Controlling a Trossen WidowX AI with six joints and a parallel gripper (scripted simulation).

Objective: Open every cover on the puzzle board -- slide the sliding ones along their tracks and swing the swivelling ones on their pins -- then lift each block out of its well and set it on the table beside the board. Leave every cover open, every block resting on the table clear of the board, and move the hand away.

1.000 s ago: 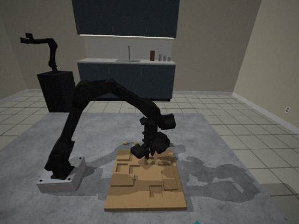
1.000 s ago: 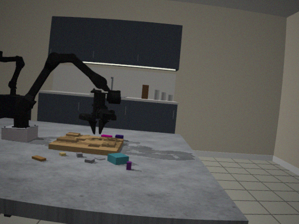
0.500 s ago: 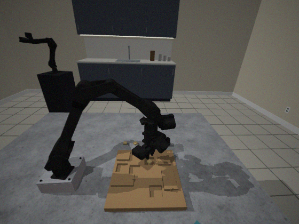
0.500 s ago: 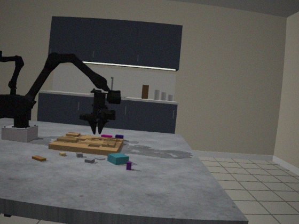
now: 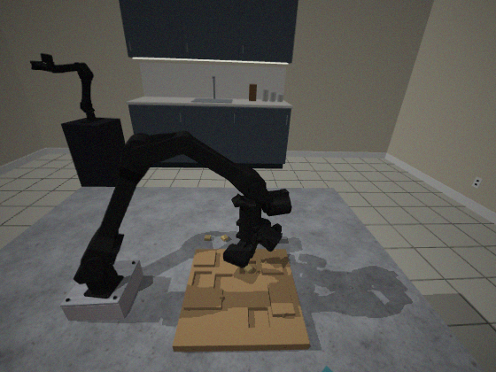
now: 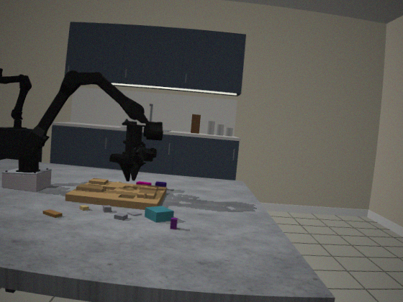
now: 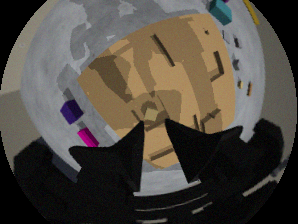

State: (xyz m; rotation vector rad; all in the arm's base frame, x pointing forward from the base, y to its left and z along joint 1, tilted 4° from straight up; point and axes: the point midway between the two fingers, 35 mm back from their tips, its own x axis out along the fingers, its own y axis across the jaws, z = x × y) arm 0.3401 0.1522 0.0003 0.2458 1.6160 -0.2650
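Right now the tan puzzle board is 20 mm behind my gripper tip, 50 mm to the right of it and 30 mm below it. The rest, counted from my gripper tip: purple block: 70 mm ahead, 170 mm to the left, 30 mm below; magenta block: 10 mm behind, 180 mm to the left, 40 mm below; teal block: 190 mm ahead, 280 mm to the right, 30 mm below.
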